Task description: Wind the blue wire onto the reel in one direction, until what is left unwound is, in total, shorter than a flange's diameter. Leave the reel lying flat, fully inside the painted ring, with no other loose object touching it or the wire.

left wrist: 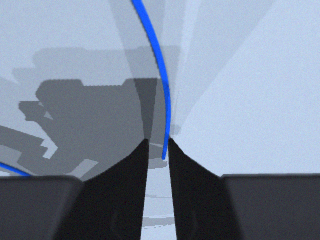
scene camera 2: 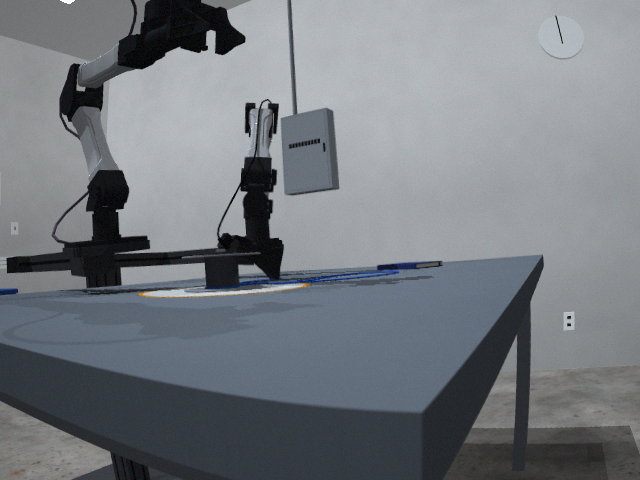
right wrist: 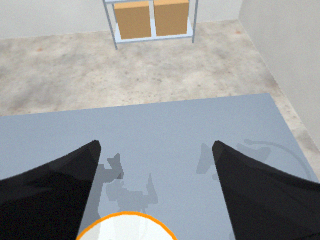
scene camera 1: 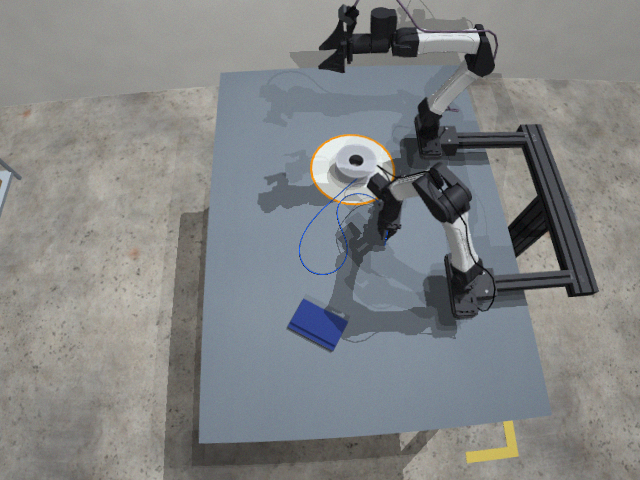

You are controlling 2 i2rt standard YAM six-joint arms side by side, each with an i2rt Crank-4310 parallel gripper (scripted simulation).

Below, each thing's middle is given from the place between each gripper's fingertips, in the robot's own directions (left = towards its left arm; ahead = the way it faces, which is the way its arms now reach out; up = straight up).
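Relative to the perforated reel [scene camera 1: 361, 155], my right hand [scene camera 2: 228, 33] is 120 mm past it, 130 mm to the right of it and 410 mm above it. I see the blue book [scene camera 1: 321, 326] too, 60 mm ahead of my right hand, 710 mm to the left of it and 430 mm below it.
Counting from my left hand [scene camera 2: 275, 279], I find the perforated reel 70 mm ahead, 290 mm to the right and 30 mm above. The blue book is 260 mm ahead of my left hand and 290 mm to the left of it.
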